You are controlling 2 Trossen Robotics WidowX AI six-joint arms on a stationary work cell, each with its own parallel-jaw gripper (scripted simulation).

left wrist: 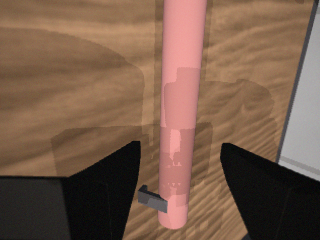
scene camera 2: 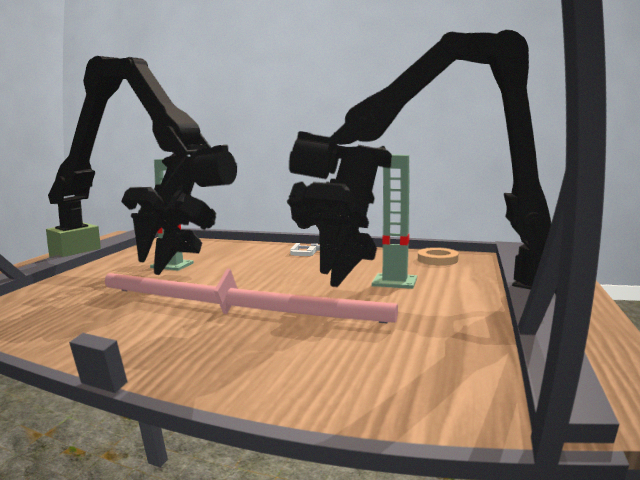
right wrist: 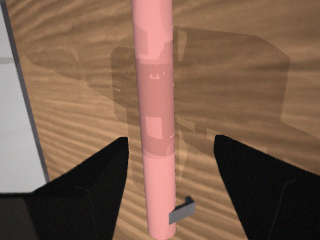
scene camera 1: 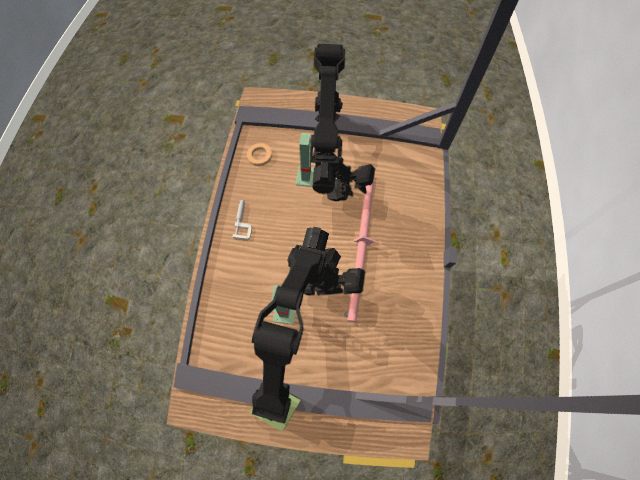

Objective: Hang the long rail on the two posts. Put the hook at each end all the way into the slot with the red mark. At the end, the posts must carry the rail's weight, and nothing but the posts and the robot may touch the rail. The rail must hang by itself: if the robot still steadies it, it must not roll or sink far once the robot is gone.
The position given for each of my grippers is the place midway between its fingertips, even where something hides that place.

In view: my left gripper (scene camera 2: 148, 268), my right gripper (scene camera 2: 329, 280) and a pink rail (scene camera 2: 226, 293).
The pink rail shows as well in scene camera 1 (scene camera 1: 363, 240). My left gripper also shows in the left wrist view (left wrist: 180, 149) and in scene camera 1 (scene camera 1: 349, 291). My right gripper is seen too in the right wrist view (right wrist: 171, 143).
